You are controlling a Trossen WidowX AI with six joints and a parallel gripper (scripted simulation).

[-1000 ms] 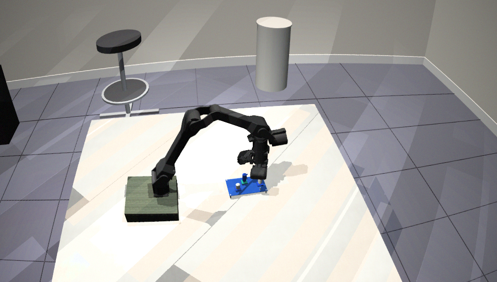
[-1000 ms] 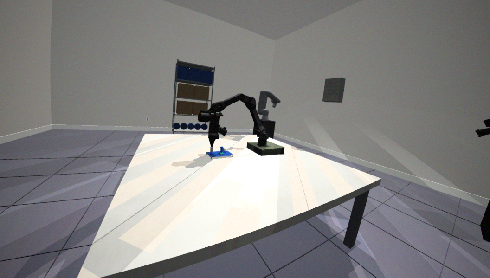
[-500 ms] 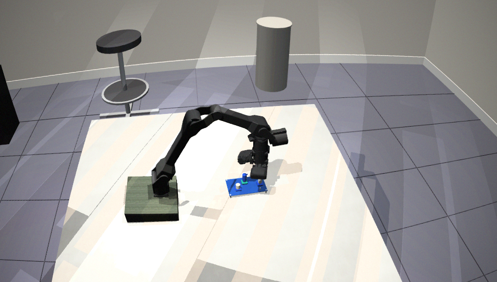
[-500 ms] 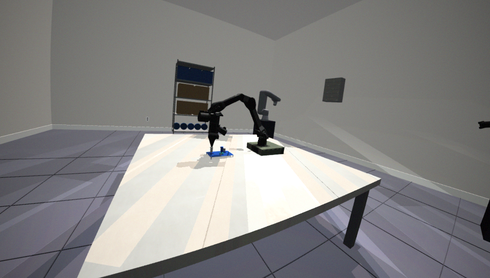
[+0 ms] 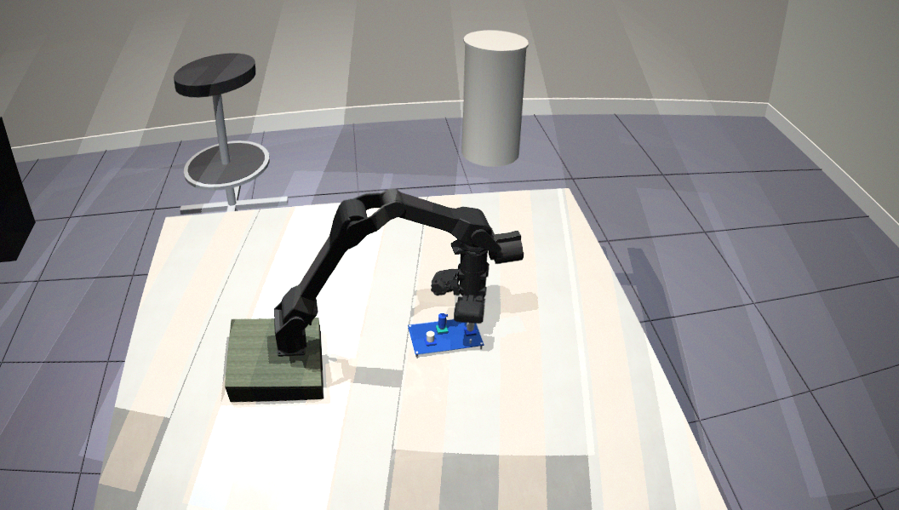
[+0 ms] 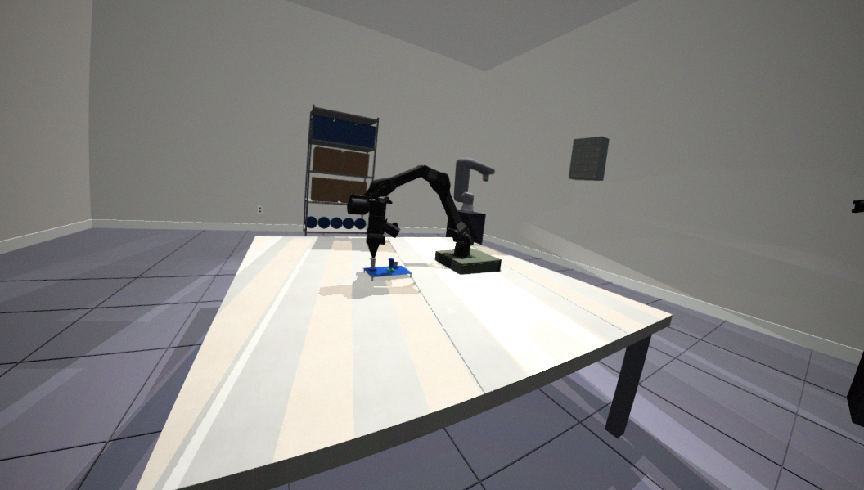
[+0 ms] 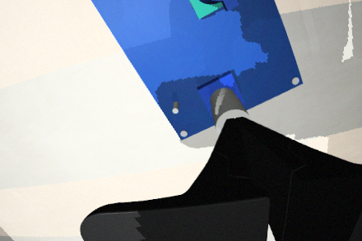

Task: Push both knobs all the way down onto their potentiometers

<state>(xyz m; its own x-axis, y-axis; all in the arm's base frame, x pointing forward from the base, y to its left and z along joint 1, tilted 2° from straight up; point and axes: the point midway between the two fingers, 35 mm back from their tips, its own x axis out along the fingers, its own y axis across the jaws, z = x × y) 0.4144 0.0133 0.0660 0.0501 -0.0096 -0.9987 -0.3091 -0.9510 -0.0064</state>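
My gripper tip is 1 cm above the grey knob. Also, from my gripper tip: dark blue knob (6 cm behind, 2 cm to the left, 1 cm below).
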